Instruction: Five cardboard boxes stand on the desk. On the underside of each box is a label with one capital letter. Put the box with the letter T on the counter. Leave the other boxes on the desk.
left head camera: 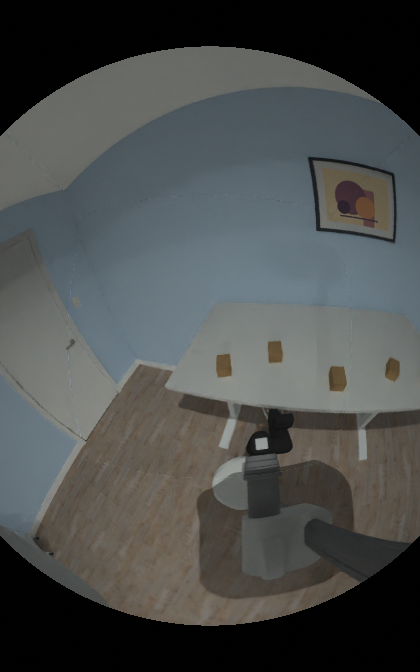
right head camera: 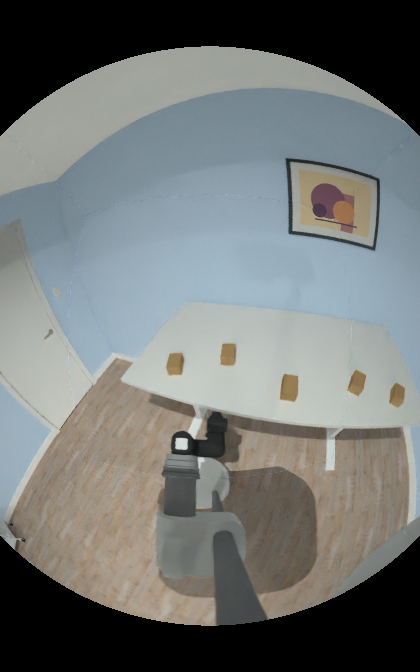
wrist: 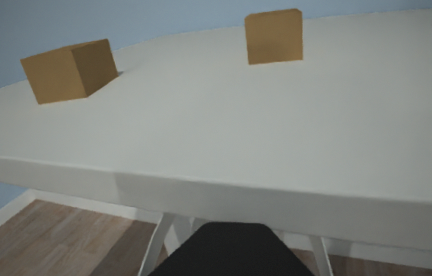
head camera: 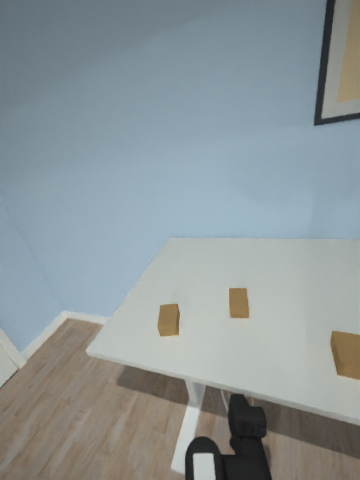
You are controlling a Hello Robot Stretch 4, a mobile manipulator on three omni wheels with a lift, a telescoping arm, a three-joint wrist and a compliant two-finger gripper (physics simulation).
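Frame: origin at the robot's base, x ahead, y left, z up, level; metres.
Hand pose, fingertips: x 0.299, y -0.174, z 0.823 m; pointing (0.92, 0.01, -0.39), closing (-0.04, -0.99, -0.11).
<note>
Each offset is from my fingertips to the top centre of the thing. Level surfaces: height alone.
Five brown boxes stand on the white desk @(0.082 m up) [head camera: 280, 270] [left head camera: 310, 325] [right head camera: 280, 330] [wrist: 200, 135], labels hidden. The leftmost box @(0.132 m up, 0.099 m ahead, 0.180 m left) [head camera: 168, 320] [left head camera: 224, 365] [right head camera: 175, 364] [wrist: 70, 72] is near the left end. The second box @(0.132 m up, 0.142 m ahead, 0.059 m right) [head camera: 239, 303] [left head camera: 275, 352] [right head camera: 228, 354] [wrist: 274, 37] stands farther back. The middle box @(0.132 m up, 0.070 m back, 0.286 m right) [head camera: 347, 354] [left head camera: 337, 378] [right head camera: 289, 387] is nearer the front. The fourth box [left head camera: 392, 369] [right head camera: 357, 382] and the rightmost box [right head camera: 397, 395] are to the right. My gripper [wrist: 235, 250] is at the front edge, below the top. Its finger strips spread apart, open; the desk hides the tips.
Desk legs [left head camera: 362, 442] [right head camera: 330, 452] stand under the top. A wall is behind the desk, with a framed picture [left head camera: 355, 200] [right head camera: 332, 202]. A door [left head camera: 40, 330] [right head camera: 30, 320] is at the left. The counter does not show in these views.
</note>
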